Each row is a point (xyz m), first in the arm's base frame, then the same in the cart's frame.
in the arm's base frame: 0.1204 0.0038 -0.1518
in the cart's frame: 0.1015 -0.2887 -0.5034
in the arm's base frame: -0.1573 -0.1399 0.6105
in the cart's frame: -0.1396 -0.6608 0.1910
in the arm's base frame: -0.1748 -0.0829 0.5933
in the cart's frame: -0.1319 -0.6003 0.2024
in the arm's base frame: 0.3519 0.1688 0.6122
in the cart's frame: 0.4511 -0.5886 0.1692
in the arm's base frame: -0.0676 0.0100 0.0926
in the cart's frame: -0.0415 -0.3308 -0.2334
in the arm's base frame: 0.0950 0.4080 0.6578
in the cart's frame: 0.3299 -0.3248 0.3718
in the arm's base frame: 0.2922 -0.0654 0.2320
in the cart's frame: 0.2603 -0.5827 -0.2389
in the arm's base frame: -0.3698 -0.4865 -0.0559
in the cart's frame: -0.5425 -0.5607 -0.4700
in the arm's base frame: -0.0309 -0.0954 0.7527
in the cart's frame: 0.0060 -0.7346 0.2984
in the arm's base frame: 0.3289 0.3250 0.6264
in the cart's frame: 0.5000 -0.4598 0.2477
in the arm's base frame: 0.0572 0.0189 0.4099
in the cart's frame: 0.1032 -0.5139 0.0152
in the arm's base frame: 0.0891 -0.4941 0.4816
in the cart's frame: -0.0858 -0.9761 -0.1260
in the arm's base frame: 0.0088 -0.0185 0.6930
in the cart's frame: 0.0697 -0.6583 0.2641
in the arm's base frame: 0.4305 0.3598 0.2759
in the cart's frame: 0.5739 -0.3050 -0.0763
